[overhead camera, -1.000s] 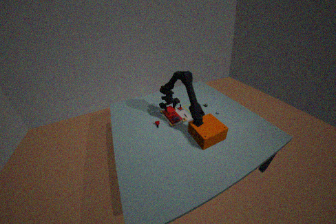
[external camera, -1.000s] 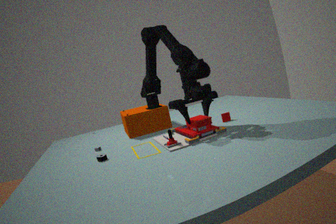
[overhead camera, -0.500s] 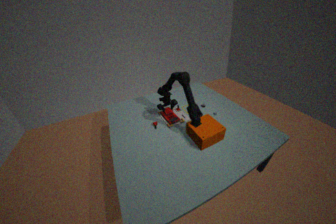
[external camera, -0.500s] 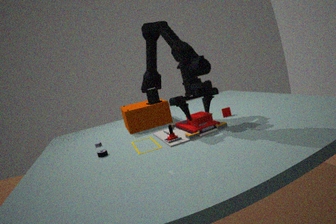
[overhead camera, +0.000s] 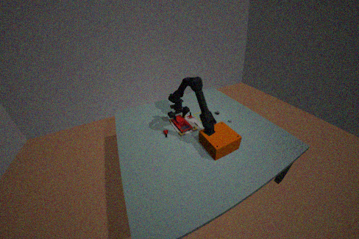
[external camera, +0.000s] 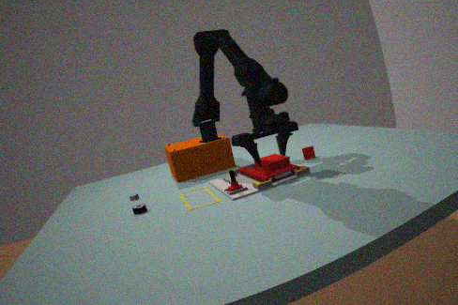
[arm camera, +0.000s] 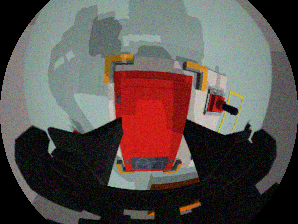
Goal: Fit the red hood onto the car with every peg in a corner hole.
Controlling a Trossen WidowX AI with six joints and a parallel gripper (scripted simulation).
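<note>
My gripper tip is 1 cm below the red hood.
</note>
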